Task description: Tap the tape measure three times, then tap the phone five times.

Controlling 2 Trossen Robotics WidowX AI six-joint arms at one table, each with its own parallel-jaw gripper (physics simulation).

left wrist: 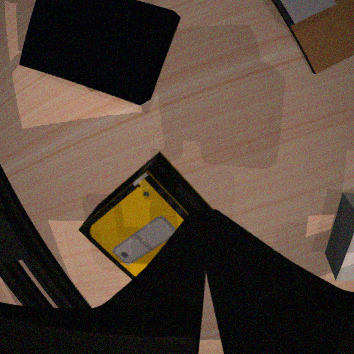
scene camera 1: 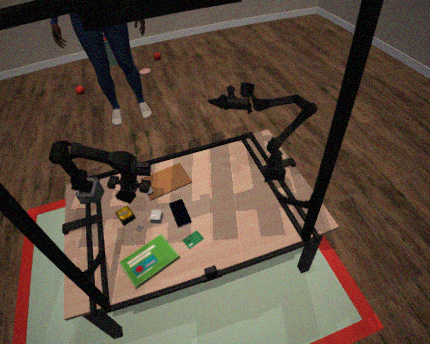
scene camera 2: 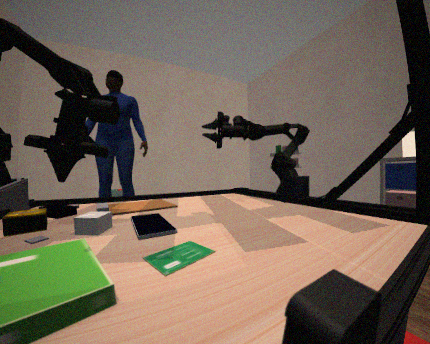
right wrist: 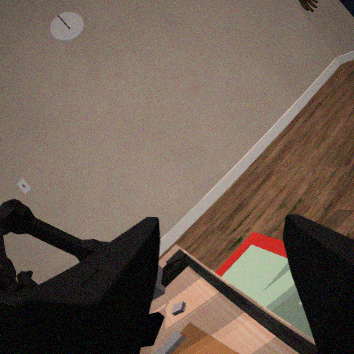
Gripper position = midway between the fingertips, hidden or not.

The left gripper (scene camera 2: 61, 182) is shut, holding nothing. Also in view: a white-grey block (scene camera 2: 92, 223). A black phone (scene camera 2: 147, 226) rests on the table. A brown board (scene camera 1: 167, 180) sits on the table.
